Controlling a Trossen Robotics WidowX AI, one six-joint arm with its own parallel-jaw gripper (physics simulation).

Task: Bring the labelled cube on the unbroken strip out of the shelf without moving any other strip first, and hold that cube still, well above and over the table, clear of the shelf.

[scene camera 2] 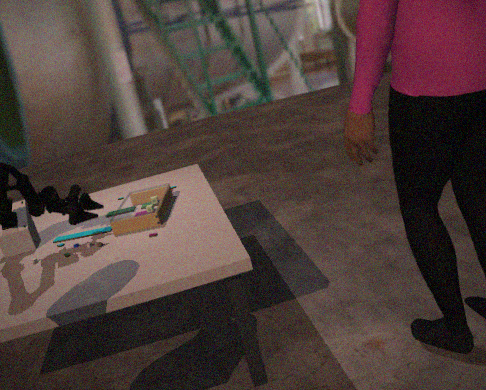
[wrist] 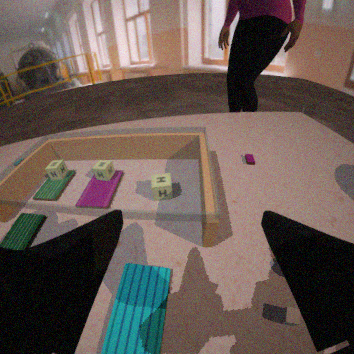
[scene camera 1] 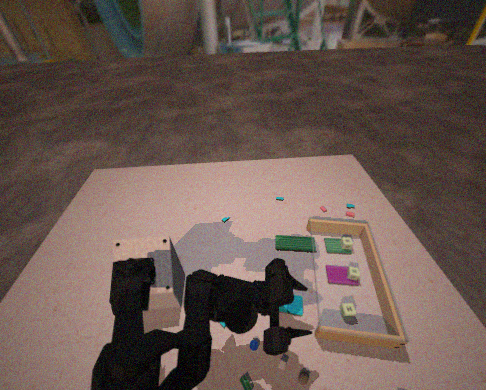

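A shelf (scene camera 1: 382, 280) (scene camera 2: 137, 225) (wrist: 130, 146) with wooden walls and a clear top holds three pale cubes marked H. One cube (scene camera 1: 347, 243) (wrist: 56, 170) sits on a short green piece (scene camera 1: 332, 245) (wrist: 52, 190); a gap separates it from a green strip (scene camera 1: 295, 243) (scene camera 2: 121, 212) (wrist: 22, 231) outside. One cube (scene camera 1: 354, 273) (wrist: 104, 170) sits on a short magenta strip (scene camera 1: 337, 275) (wrist: 100, 192) wholly inside. The third cube (scene camera 1: 348, 310) (wrist: 162, 186) has no strip under it. A cyan strip (scene camera 1: 295, 305) (scene camera 2: 82, 234) (wrist: 137, 305) lies outside. My gripper (scene camera 1: 308, 311) (scene camera 2: 100, 210) (wrist: 193, 218) is open, empty, above the table before the shelf.
A pale block (scene camera 1: 162, 312) (scene camera 2: 15, 242) stands by the arm. A blue piece (scene camera 1: 254, 344), a green piece (scene camera 1: 246, 382) and a brownish piece (scene camera 1: 304, 375) lie near the gripper. A magenta bit (scene camera 2: 153, 235) (wrist: 250, 159) lies beside the shelf. A person (scene camera 2: 435, 150) (wrist: 250, 55) stands beyond the table.
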